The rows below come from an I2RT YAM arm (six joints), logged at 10 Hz.
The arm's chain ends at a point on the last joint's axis. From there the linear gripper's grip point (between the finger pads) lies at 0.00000 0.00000 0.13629 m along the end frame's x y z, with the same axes.
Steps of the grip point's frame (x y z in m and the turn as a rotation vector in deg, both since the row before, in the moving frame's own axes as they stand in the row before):
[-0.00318 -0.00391 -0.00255 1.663 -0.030 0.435]
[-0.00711 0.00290 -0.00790 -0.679 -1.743 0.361]
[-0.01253 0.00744 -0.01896 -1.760 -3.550 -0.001]
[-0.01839 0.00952 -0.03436 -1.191 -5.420 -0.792]
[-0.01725 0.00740 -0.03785 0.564 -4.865 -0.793]
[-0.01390 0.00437 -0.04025 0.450 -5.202 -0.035]
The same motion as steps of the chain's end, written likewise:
[-0.00312 0.00005 -0.00249 1.663 -0.030 0.435]
[-0.00296 0.00130 -0.00783 -0.679 -1.743 0.361]
[-0.00409 0.00326 -0.01863 -1.760 -3.550 -0.001]
[-0.00554 0.00660 -0.03372 -1.191 -5.420 -0.792]
[-0.00568 0.00866 -0.03735 0.564 -4.865 -0.793]
[-0.00154 0.00544 -0.03968 0.450 -5.202 -0.035]

